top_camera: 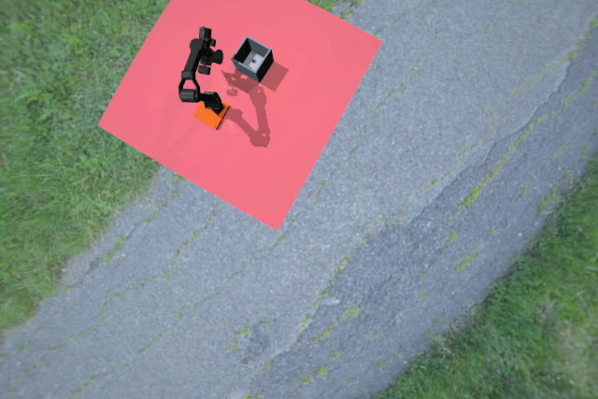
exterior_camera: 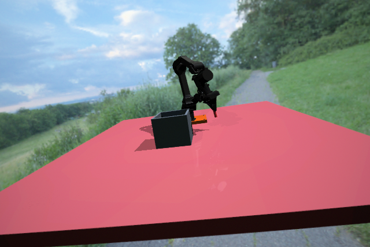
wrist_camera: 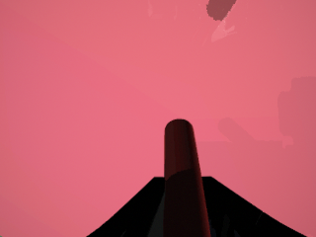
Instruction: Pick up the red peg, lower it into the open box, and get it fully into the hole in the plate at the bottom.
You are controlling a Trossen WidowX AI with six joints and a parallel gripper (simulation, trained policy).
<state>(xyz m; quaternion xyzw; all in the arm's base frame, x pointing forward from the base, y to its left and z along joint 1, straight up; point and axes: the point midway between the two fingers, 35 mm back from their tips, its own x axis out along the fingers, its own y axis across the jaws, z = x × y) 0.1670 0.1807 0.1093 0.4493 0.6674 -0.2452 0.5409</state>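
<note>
My gripper tip is 18 cm to the left of the light grey plate, 17 cm short of it and 5 cm above it. Also, from my gripper tip: red peg: 1 cm to the right, 1 cm above.
</note>
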